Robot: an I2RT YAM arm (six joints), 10 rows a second.
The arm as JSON. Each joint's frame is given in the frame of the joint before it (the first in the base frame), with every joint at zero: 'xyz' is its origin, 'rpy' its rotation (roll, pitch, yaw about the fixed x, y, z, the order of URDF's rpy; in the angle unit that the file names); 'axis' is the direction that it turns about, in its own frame. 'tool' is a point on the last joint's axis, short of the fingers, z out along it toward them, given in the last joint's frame.
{
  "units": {
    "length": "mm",
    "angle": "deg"
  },
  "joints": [
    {
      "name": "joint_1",
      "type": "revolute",
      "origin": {
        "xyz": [
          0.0,
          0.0,
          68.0
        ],
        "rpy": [
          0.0,
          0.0,
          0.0
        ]
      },
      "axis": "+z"
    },
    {
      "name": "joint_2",
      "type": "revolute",
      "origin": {
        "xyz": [
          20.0,
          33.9,
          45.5
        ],
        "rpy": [
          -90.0,
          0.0,
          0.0
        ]
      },
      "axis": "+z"
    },
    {
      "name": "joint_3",
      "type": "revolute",
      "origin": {
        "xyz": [
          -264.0,
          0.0,
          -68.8
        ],
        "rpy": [
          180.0,
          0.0,
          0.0
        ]
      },
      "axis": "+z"
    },
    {
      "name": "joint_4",
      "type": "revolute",
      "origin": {
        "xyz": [
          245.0,
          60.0,
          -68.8
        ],
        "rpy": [
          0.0,
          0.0,
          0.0
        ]
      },
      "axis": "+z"
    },
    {
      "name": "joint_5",
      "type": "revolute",
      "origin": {
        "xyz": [
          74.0,
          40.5,
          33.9
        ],
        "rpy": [
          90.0,
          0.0,
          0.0
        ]
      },
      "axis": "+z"
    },
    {
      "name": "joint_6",
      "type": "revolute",
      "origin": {
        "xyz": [
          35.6,
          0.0,
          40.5
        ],
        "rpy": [
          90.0,
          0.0,
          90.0
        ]
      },
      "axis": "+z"
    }
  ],
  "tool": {
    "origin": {
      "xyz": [
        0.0,
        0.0,
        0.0
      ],
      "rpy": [
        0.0,
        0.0,
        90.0
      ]
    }
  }
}
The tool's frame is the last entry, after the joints.
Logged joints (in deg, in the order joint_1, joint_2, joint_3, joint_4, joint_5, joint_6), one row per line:
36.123, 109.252, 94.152, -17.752, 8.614, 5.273
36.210, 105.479, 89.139, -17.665, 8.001, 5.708
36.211, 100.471, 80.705, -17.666, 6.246, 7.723
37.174, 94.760, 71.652, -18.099, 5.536, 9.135
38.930, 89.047, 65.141, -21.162, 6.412, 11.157
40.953, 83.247, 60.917, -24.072, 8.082, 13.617
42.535, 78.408, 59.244, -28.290, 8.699, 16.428
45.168, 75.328, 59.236, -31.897, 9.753, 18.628
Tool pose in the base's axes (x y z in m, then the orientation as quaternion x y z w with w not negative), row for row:
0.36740, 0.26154, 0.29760, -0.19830, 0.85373, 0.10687, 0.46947
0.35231, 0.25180, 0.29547, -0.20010, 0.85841, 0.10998, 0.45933
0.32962, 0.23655, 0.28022, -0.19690, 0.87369, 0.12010, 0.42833
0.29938, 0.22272, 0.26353, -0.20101, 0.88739, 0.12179, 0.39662
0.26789, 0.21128, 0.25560, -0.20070, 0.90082, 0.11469, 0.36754
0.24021, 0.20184, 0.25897, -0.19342, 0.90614, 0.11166, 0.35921
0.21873, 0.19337, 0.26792, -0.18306, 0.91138, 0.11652, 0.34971
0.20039, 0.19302, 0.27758, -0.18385, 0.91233, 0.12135, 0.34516
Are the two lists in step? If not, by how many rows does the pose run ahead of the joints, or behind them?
They are in step.
